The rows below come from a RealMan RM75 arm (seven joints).
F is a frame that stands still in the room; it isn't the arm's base.
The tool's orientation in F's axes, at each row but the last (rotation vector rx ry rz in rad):
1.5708 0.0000 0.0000
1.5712 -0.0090 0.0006
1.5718 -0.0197 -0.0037
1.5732 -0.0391 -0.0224
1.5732 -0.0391 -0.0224
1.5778 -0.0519 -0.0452
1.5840 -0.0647 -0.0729
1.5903 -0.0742 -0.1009
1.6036 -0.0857 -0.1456
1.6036 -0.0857 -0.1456
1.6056 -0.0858 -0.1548
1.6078 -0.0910 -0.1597
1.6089 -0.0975 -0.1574
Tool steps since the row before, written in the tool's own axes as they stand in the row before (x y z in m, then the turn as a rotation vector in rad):
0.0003 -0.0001 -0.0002 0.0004 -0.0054 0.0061
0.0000 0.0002 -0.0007 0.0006 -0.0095 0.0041
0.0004 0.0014 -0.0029 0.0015 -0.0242 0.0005
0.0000 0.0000 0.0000 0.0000 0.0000 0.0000
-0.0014 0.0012 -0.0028 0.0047 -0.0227 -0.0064
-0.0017 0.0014 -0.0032 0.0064 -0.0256 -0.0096
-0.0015 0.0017 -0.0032 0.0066 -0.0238 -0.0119
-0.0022 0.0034 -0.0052 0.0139 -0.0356 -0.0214
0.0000 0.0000 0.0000 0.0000 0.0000 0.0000
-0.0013 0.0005 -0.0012 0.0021 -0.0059 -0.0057
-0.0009 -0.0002 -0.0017 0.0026 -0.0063 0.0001
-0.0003 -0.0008 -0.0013 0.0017 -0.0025 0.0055
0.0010 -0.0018 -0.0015 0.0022 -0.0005 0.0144
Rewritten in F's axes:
0.0003 0.0002 -0.0001 0.0004 -0.0061 -0.0054
0.0000 0.0007 0.0002 0.0006 -0.0041 -0.0095
0.0004 0.0029 0.0014 0.0017 -0.0005 -0.0242
0.0000 0.0000 0.0000 0.0000 0.0000 0.0000
-0.0013 0.0028 0.0012 0.0052 0.0063 -0.0226
-0.0015 0.0033 0.0014 0.0071 0.0094 -0.0255
-0.0012 0.0033 0.0018 0.0075 0.0116 -0.0237
-0.0016 0.0053 0.0035 0.0156 0.0205 -0.0354
0.0000 0.0000 0.0000 0.0000 0.0000 0.0000
-0.0011 0.0014 0.0006 0.0027 0.0056 -0.0058
-0.0006 0.0018 -0.0001 0.0023 -0.0002 -0.0064
-0.0001 0.0014 -0.0007 0.0007 -0.0056 -0.0028
0.0012 0.0014 -0.0018 -0.0002 -0.0145 -0.0011

